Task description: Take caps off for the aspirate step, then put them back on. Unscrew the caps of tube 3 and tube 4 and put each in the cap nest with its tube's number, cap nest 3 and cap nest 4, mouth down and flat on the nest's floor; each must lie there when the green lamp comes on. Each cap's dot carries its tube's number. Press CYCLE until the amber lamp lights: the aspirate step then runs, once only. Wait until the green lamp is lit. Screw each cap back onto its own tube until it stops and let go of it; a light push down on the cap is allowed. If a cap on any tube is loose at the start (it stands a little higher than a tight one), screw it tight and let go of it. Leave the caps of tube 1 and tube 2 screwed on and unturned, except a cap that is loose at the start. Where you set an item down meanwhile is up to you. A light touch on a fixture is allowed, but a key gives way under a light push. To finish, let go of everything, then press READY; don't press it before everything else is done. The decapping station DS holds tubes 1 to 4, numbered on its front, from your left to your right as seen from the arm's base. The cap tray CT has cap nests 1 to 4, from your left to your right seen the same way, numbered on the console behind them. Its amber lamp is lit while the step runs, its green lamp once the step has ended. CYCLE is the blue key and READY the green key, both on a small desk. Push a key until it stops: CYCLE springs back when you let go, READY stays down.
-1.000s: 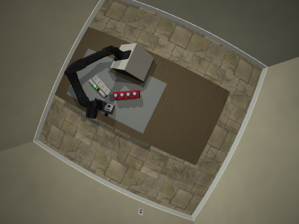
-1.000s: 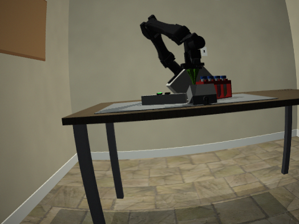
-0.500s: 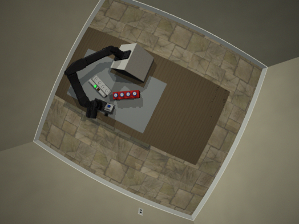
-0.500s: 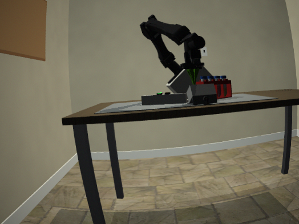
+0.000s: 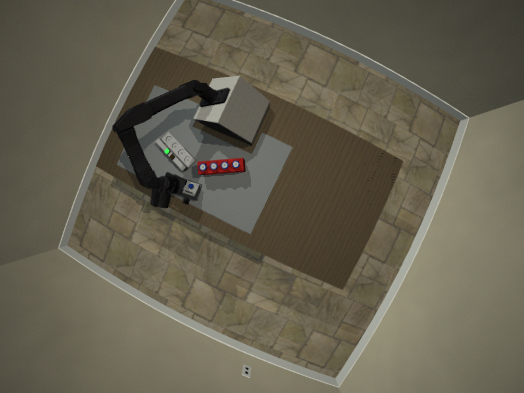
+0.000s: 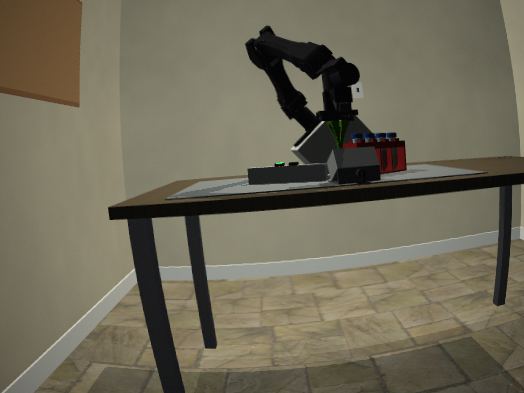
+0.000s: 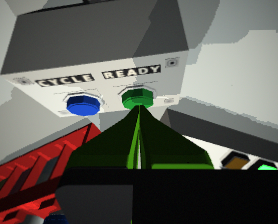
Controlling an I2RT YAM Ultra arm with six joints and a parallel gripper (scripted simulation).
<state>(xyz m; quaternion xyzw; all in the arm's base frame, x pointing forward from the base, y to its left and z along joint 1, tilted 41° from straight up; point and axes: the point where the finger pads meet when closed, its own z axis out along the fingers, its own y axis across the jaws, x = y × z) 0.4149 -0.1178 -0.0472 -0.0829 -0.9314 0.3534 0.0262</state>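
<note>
Right now the green key is 20 mm below my hand. The rest, counted from my hand: blue key (50 mm to the left, 20 mm below); then cap 3 (120 mm behind, 140 mm to the left, 30 mm above); then cap 4 (110 mm behind, 90 mm to the left, 30 mm above).
</note>
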